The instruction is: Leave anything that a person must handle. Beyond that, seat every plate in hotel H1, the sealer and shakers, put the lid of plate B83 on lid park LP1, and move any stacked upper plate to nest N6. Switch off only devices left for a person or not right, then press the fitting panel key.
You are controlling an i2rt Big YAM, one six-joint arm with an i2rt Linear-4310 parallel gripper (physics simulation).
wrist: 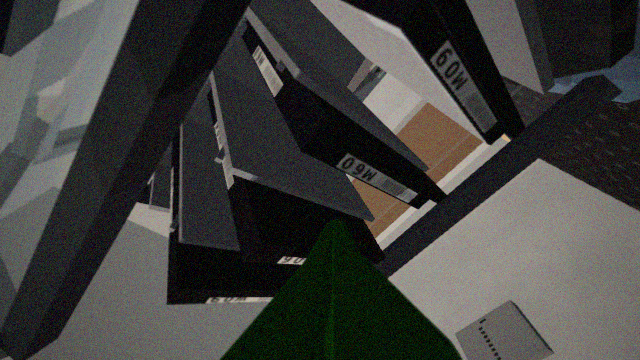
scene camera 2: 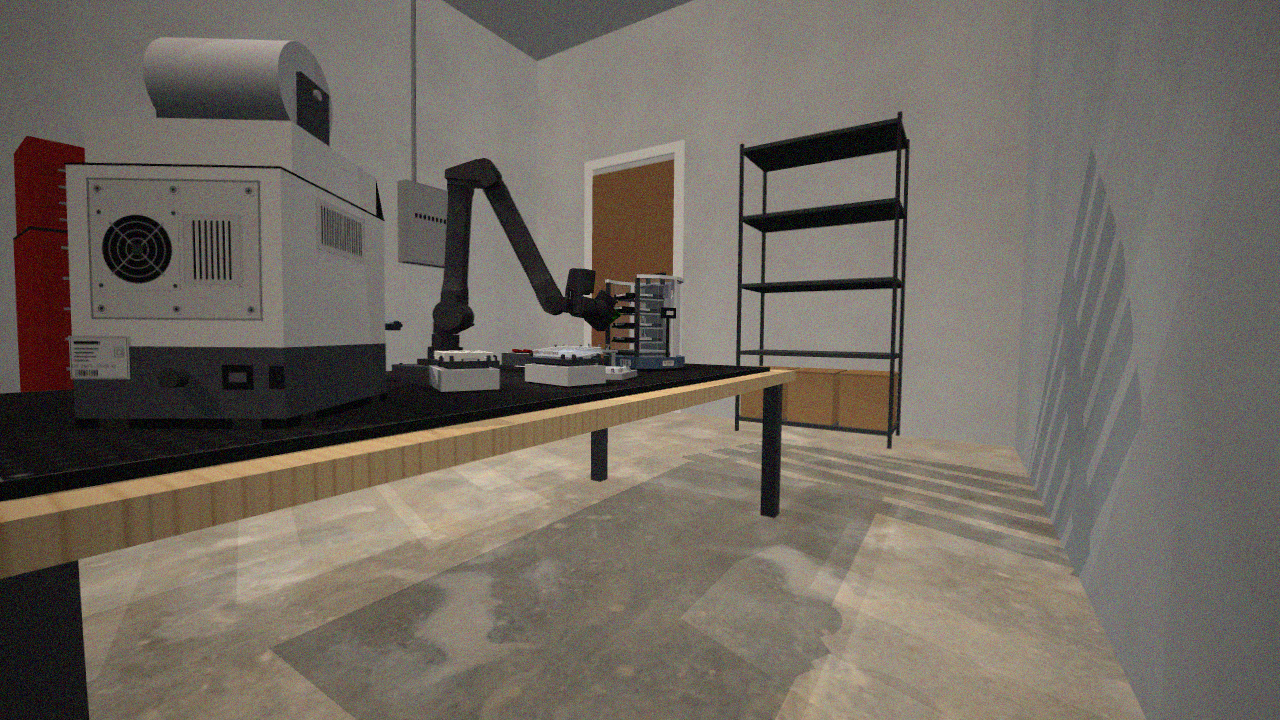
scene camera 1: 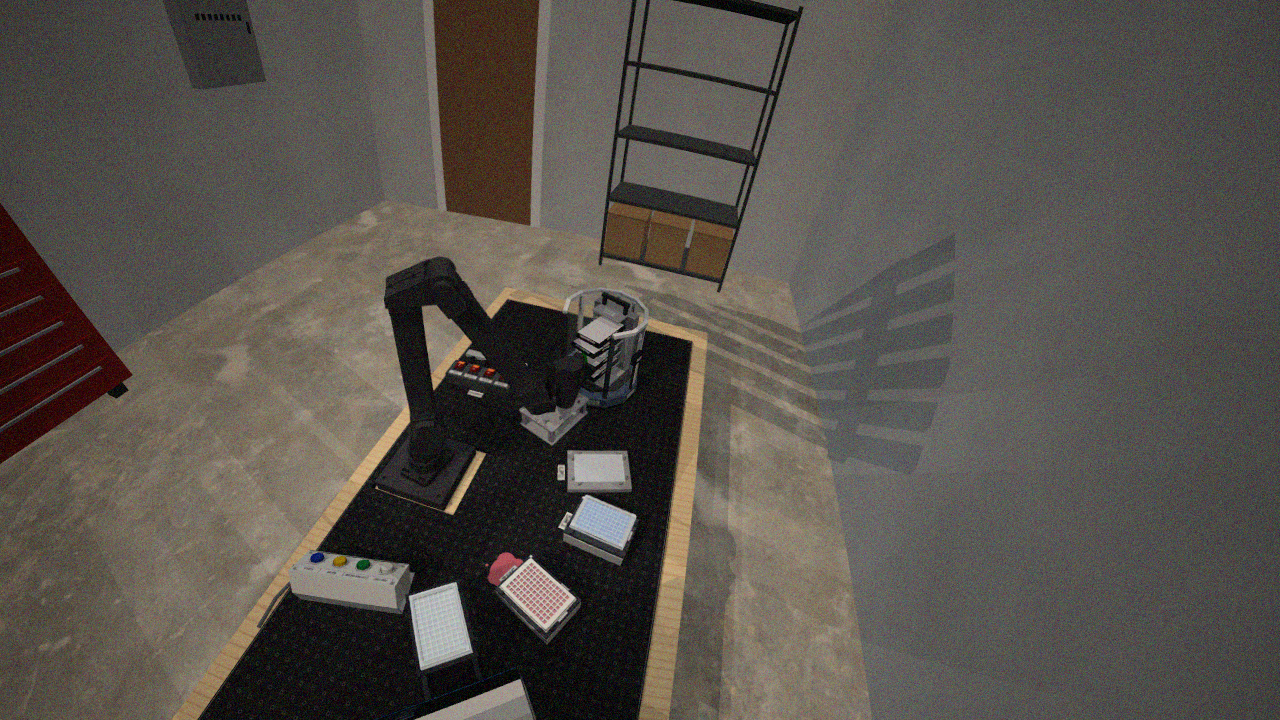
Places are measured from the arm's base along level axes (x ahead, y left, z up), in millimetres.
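Pixels of known places: gripper, between the fingertips: [wrist: 339,229] [scene camera 2: 619,314] [scene camera 1: 584,354]; arm's base, origin of its link: [scene camera 1: 428,463].
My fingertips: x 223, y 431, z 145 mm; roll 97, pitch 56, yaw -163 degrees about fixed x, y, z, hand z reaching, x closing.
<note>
Ahead of a thing's pixels: the offset from my fingertips to its middle. "spot": to the spot under its first point.
The plate hotel {dx +24, dy +84, dz -18 mm} [scene camera 1: 635,335] [scene camera 2: 653,319] stands at the far end of the black mat. Its dark shelves {spot: dx +37, dy +31, dz +0 mm} [wrist: 266,155] with M09 and M60 labels fill the wrist view from below. My gripper [scene camera 1: 579,376] [scene camera 2: 610,307] [wrist: 339,229] is shut and empty, its green tip pointing into the hotel's lower front, just above a grey nest {dx -23, dy -123, dz -126 mm} [scene camera 1: 547,425]. A white lidded plate {dx +167, dy -236, dz -143 mm} [scene camera 1: 597,469], a blue plate {dx +242, dy -394, dz -98 mm} [scene camera 1: 602,523] on a block, a red plate {dx +188, dy -596, dz -102 mm} [scene camera 1: 537,595] and a white plate {dx +74, dy -738, dz -37 mm} [scene camera 1: 439,623] lie on the mat.
A key panel {dx -164, dy -744, dz -122 mm} [scene camera 1: 349,582] with blue, yellow and green keys sits at the near left. A box with red buttons {spot: dx -302, dy -115, dz -118 mm} [scene camera 1: 476,372] lies beside the arm. A large white instrument {dx +264, dy -919, dz +64 mm} [scene camera 2: 253,232] stands at the near end. A black shelf rack [scene camera 1: 625,132] [scene camera 2: 742,270] stands by the wall.
</note>
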